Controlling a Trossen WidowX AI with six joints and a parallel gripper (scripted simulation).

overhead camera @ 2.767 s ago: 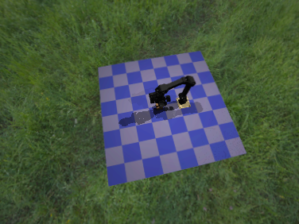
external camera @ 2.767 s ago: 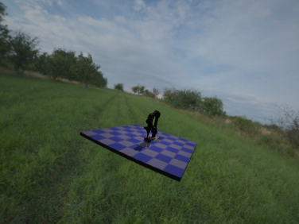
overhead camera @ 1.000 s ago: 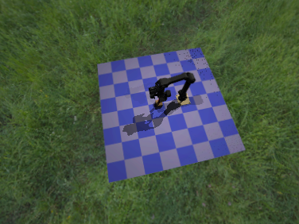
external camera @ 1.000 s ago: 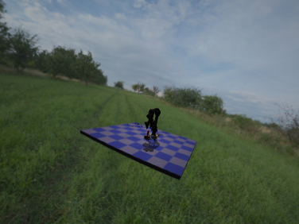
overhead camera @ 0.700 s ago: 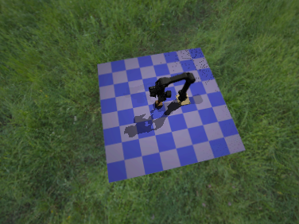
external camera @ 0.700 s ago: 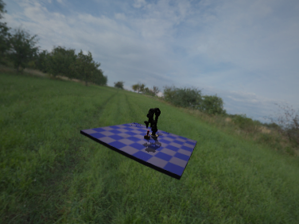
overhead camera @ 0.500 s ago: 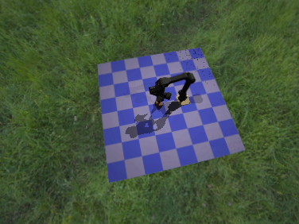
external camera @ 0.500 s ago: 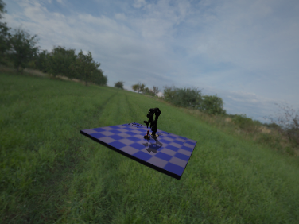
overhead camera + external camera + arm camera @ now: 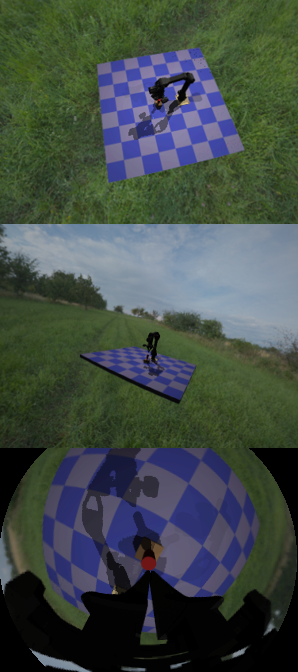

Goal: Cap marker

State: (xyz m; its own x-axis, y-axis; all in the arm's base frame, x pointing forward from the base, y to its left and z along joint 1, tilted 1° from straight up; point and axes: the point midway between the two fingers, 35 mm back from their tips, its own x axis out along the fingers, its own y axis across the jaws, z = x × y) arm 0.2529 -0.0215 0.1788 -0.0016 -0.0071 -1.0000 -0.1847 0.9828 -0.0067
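The red cap is 6 cm below my gripper tip.
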